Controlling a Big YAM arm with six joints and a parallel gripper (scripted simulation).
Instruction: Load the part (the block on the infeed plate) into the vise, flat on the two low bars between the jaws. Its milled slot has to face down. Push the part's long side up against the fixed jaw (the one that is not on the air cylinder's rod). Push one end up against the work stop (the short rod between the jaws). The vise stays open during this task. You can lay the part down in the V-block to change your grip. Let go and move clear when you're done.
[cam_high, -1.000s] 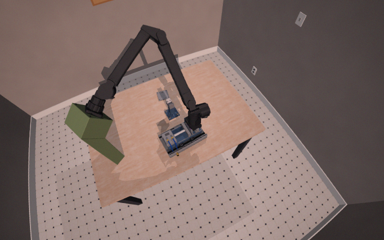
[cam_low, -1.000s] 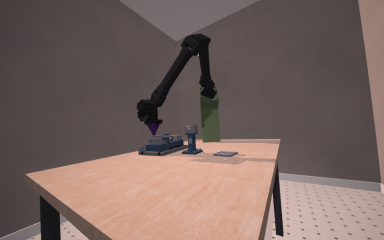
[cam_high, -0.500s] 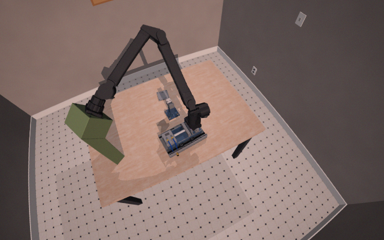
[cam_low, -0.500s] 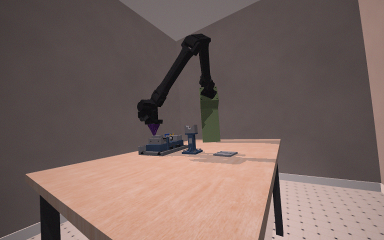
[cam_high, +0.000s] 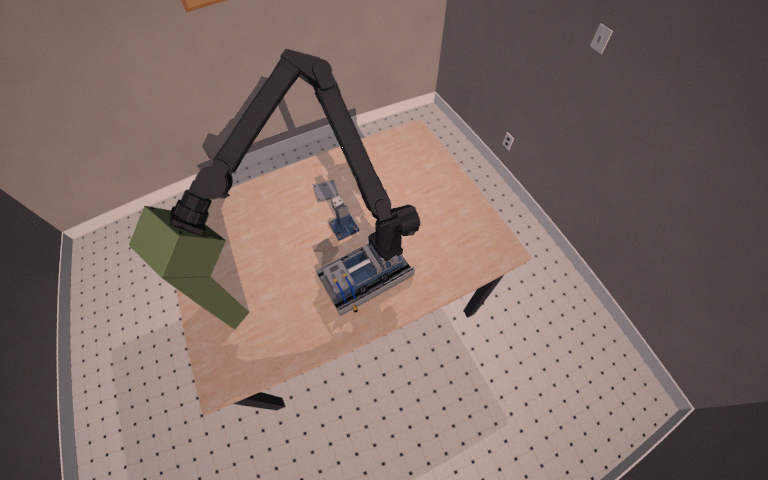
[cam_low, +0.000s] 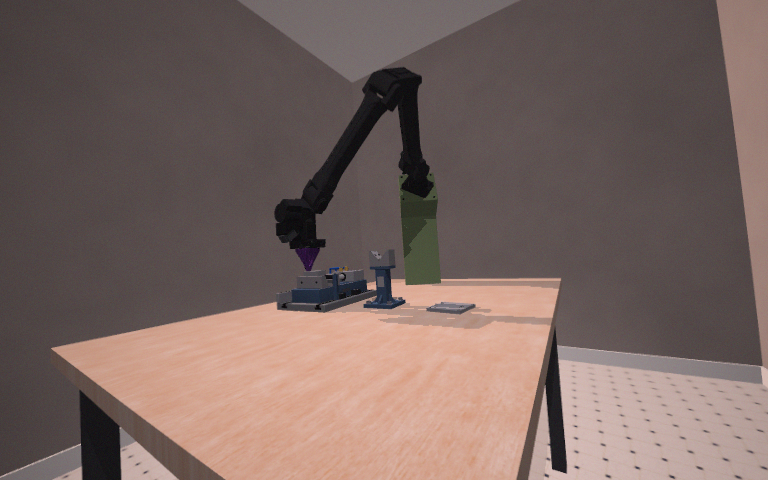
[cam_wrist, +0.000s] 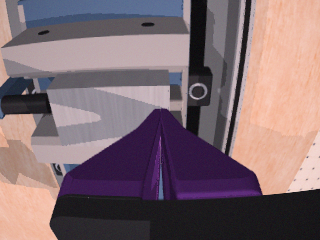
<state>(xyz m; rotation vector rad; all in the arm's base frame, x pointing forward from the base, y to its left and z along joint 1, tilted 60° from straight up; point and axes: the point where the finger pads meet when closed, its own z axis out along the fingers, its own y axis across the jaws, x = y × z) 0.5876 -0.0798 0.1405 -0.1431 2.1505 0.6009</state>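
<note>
The part is 3 cm below my hand, 2 cm to the left of it and 1 cm behind it. The rest, counted from my hand: fixed jaw (5 cm to the left, 4 cm below, 1 cm ahead); work stop rod (7 cm to the left, 4 cm behind, 3 cm below); moving jaw (5 cm behind, 4 cm below, 2 cm to the left).
</note>
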